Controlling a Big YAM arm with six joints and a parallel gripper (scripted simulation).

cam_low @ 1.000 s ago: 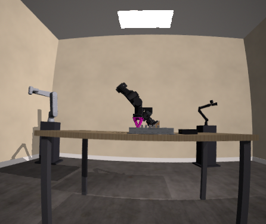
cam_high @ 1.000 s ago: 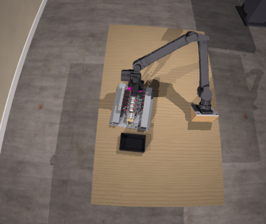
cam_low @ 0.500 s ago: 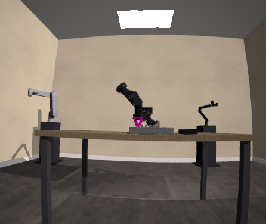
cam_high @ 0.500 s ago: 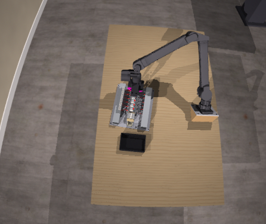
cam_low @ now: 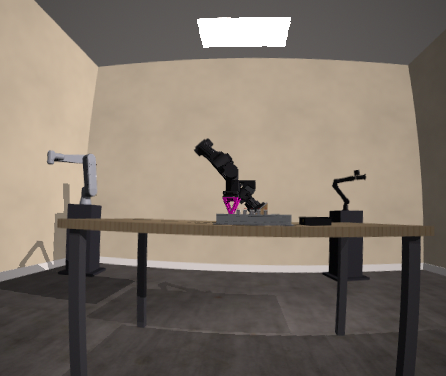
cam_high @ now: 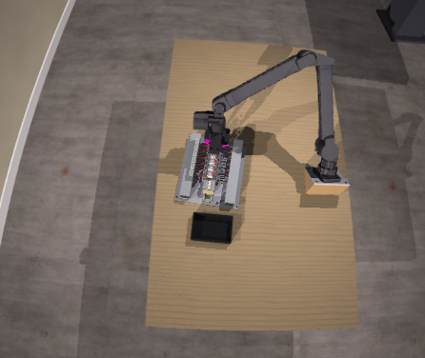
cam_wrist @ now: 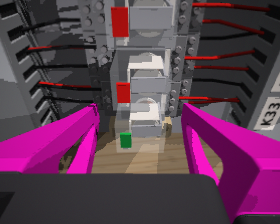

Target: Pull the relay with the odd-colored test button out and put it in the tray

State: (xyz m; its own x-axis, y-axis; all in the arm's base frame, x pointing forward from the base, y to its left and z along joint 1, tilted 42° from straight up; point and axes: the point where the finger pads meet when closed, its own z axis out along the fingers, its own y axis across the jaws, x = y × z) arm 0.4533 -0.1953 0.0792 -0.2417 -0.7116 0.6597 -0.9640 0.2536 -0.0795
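My gripper is now right at the relay. Also, from my hand: black tray: 370 mm to the left, 50 mm ahead, 30 mm below.
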